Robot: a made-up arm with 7 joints. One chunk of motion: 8 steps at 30 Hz.
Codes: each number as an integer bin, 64 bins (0 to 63) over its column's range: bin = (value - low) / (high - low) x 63, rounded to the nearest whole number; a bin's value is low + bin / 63 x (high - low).
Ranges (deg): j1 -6..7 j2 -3..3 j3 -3..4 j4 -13..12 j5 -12..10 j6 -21..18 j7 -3..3
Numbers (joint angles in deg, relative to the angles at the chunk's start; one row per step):
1: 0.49 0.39 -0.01 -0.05 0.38 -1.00 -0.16
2: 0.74 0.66 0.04 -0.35 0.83 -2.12 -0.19
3: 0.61 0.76 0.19 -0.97 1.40 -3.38 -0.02
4: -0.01 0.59 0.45 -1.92 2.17 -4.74 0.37
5: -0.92 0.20 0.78 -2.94 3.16 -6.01 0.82
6: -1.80 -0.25 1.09 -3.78 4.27 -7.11 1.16
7: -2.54 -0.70 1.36 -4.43 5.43 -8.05 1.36
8: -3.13 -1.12 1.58 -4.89 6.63 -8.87 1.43
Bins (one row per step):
1: 31 36 27 33 35 32 30
2: 33 38 27 32 37 30 30
3: 32 39 29 30 38 28 31
4: 29 38 31 28 41 26 35
5: 25 34 34 25 43 24 40
6: 20 29 37 23 47 22 44
7: 17 24 39 22 50 21 46
8: 14 20 41 20 53 20 47

